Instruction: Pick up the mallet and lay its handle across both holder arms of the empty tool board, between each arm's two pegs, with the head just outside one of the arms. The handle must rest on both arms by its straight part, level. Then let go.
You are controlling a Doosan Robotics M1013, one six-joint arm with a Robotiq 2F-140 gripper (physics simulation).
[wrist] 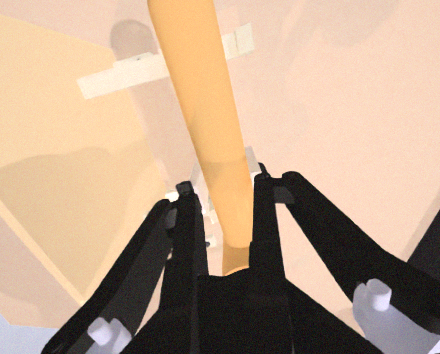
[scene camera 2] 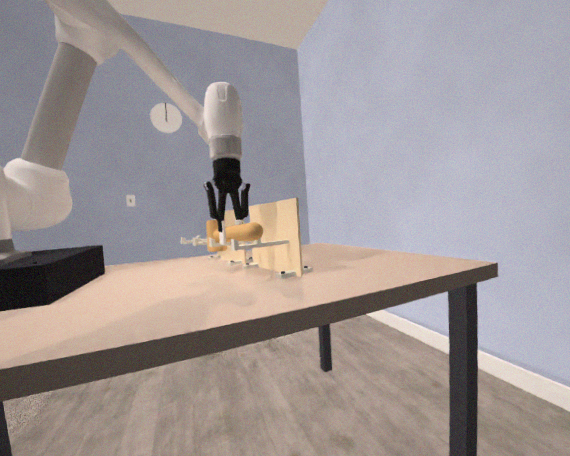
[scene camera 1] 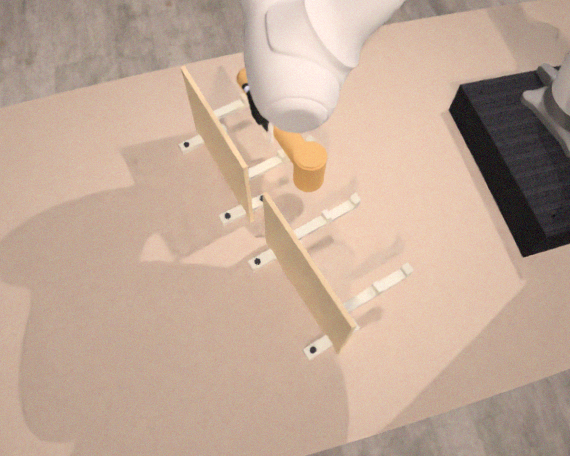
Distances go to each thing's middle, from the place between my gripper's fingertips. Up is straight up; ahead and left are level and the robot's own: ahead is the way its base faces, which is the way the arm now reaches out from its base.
The orange mallet (scene camera 1: 309,158) is 20 mm above my hand.
